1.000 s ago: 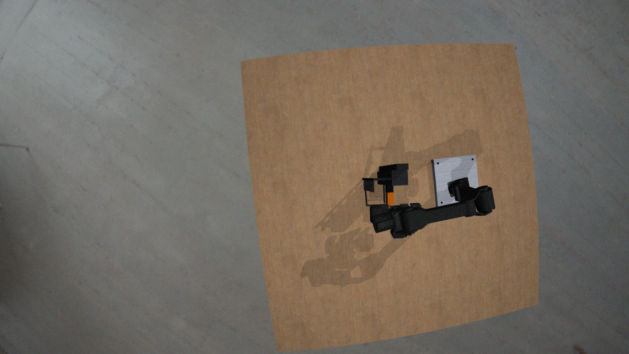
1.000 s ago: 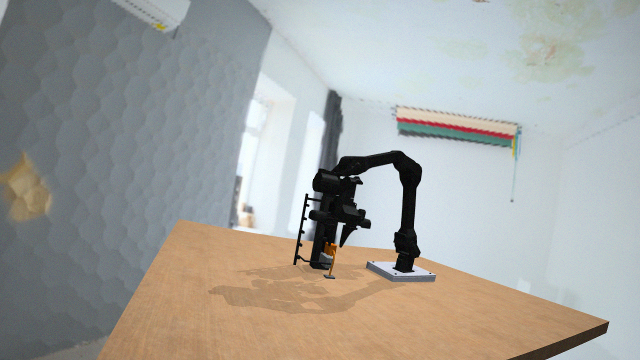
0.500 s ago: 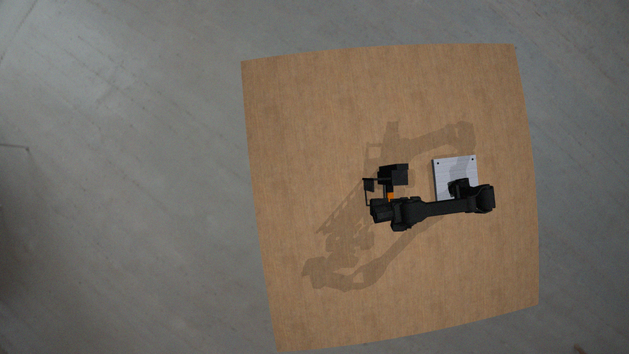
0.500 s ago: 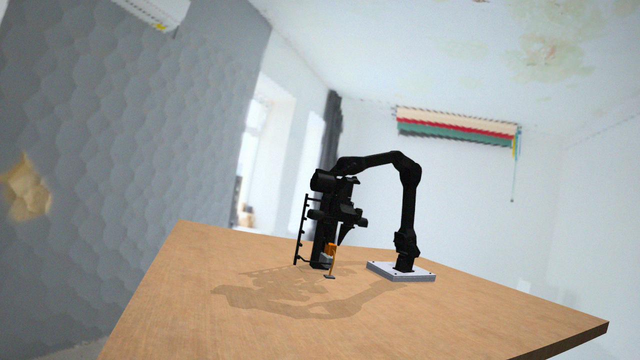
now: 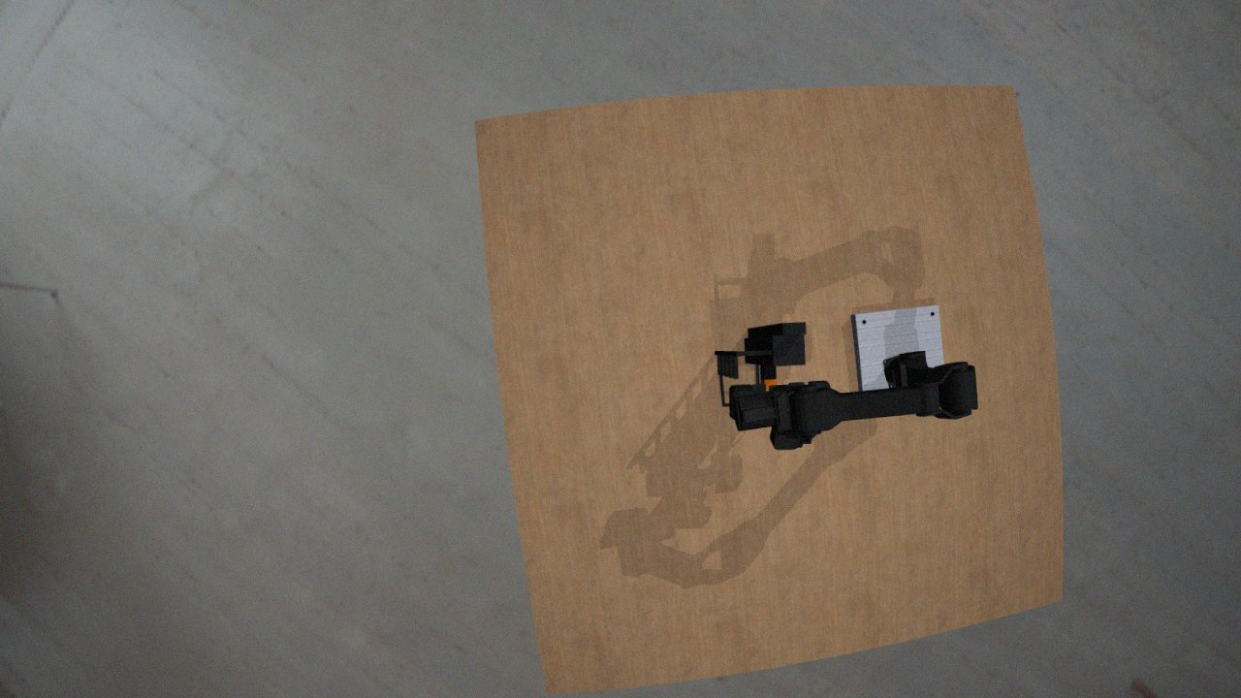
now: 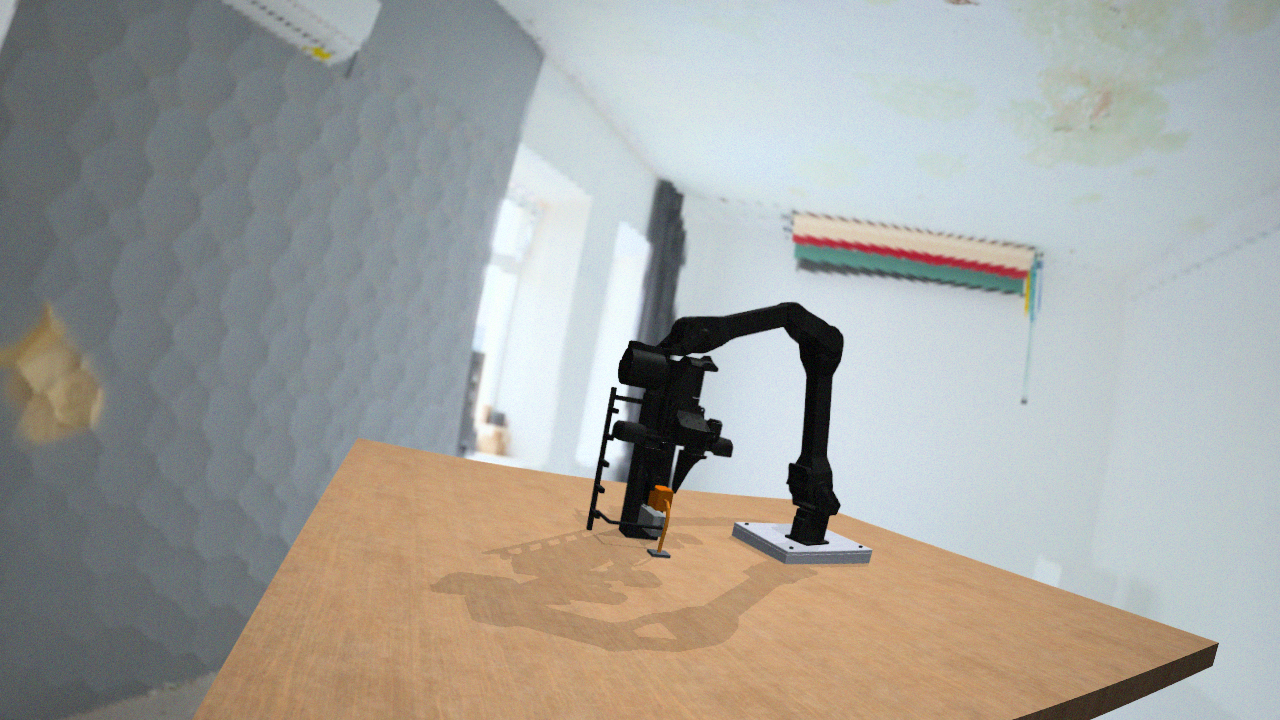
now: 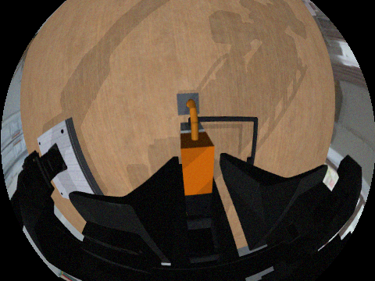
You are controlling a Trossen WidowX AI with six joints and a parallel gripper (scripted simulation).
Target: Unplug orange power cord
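My gripper tip is now 3 cm to the left of the orange plug.
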